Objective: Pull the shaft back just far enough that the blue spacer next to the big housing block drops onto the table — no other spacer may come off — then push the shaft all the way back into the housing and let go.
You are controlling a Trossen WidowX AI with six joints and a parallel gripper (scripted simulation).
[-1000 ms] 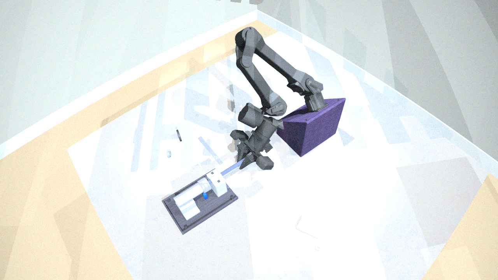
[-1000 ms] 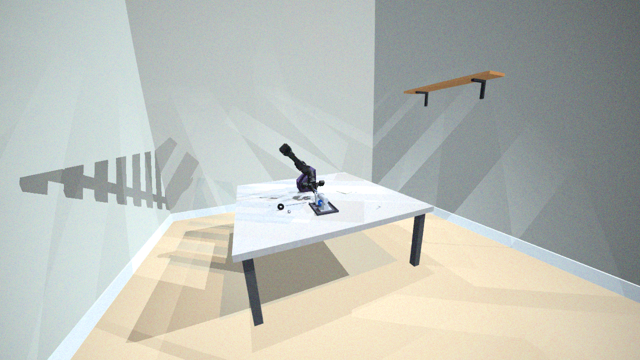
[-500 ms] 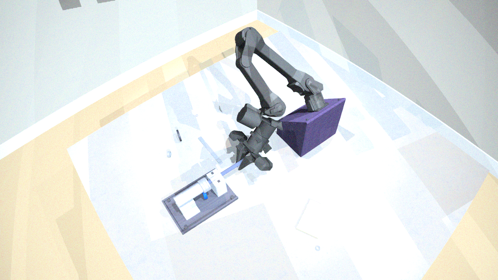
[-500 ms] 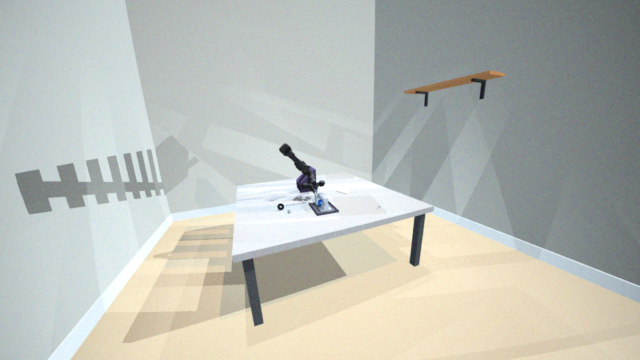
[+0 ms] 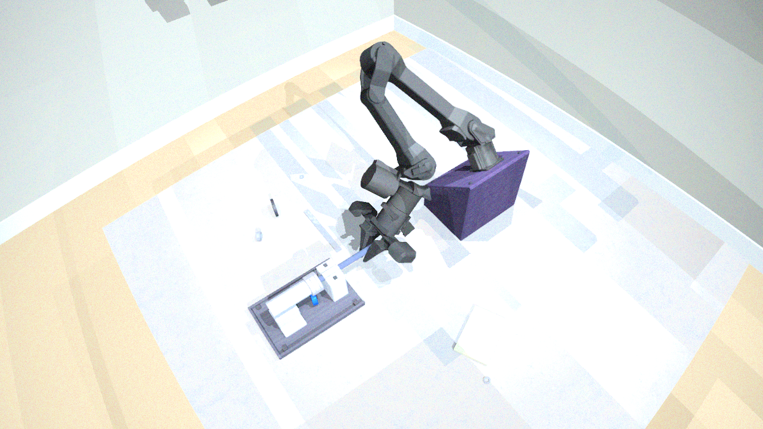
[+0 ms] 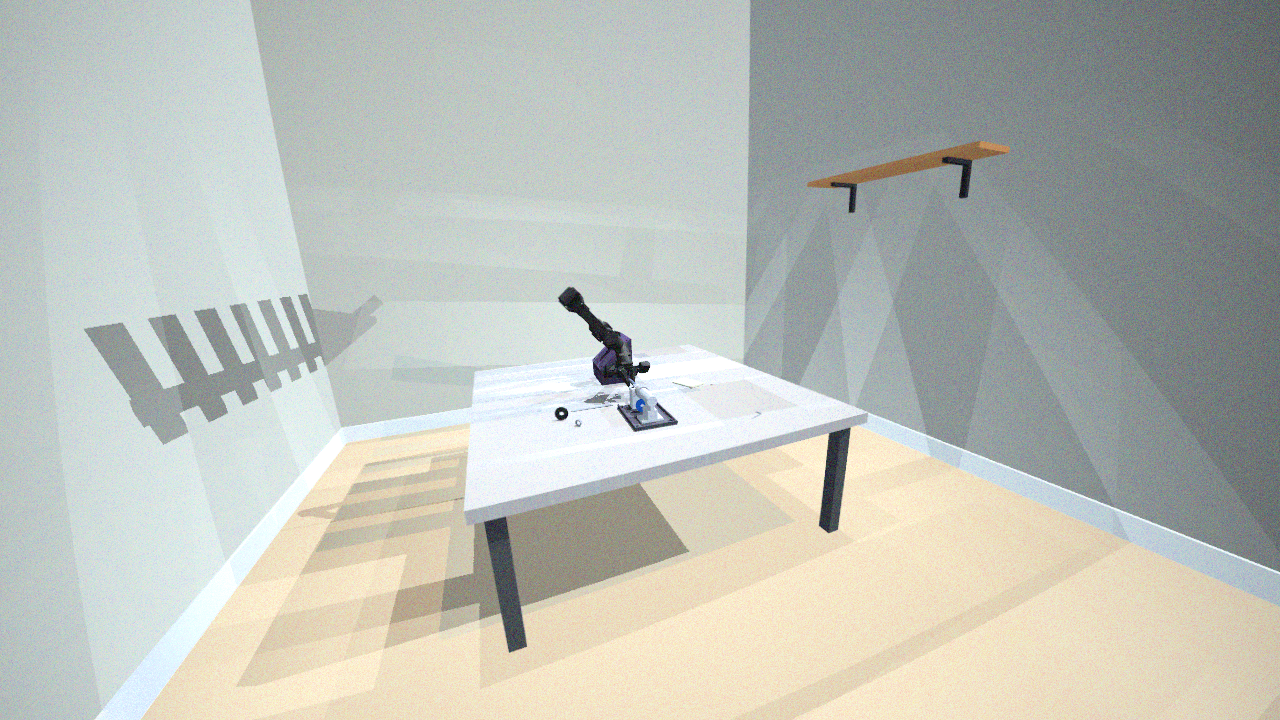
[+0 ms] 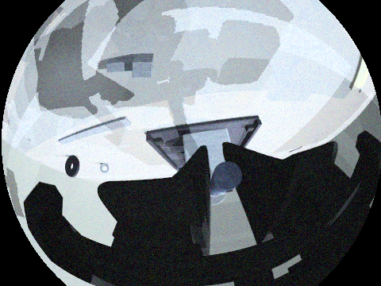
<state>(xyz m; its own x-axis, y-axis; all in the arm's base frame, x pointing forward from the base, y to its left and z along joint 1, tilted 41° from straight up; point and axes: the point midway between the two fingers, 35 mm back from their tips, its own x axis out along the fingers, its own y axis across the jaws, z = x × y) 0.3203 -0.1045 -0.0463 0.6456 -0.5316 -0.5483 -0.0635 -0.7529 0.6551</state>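
Right now the shaft is 60 mm ahead of my gripper tip and 30 mm above it. Also, from my gripper tip: blue spacer: 140 mm ahead, 10 mm to the right, 20 mm below; then black ring: 60 mm ahead, 290 mm to the right, 30 mm below; then thin metal strip: 160 mm to the right, 50 mm below.
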